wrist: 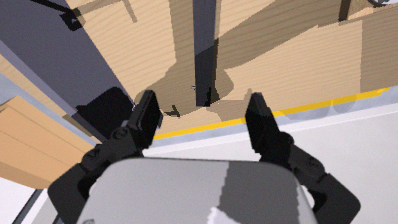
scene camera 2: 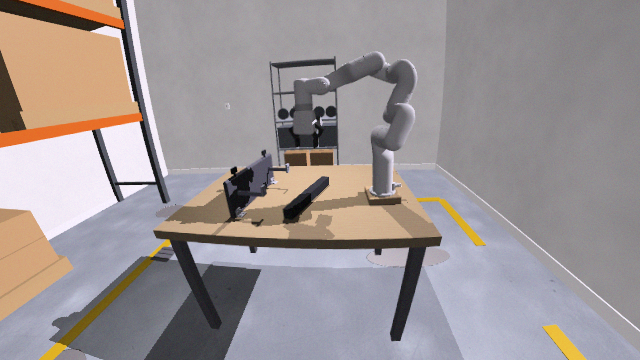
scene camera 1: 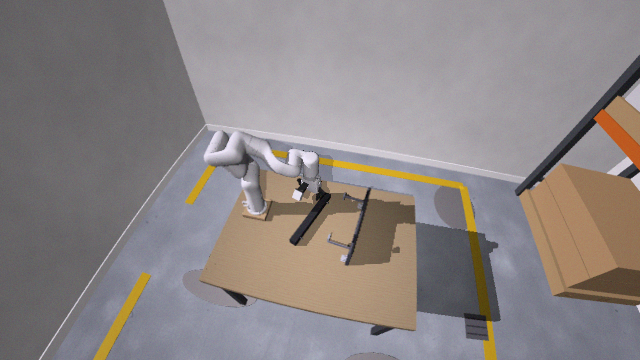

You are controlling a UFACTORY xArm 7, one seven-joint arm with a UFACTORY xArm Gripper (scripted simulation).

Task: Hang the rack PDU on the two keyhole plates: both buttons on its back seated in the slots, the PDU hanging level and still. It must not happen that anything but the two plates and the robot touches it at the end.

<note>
I see my gripper (wrist: pixel 202 103) and a rack PDU (scene camera 2: pixel 299 203).
</note>
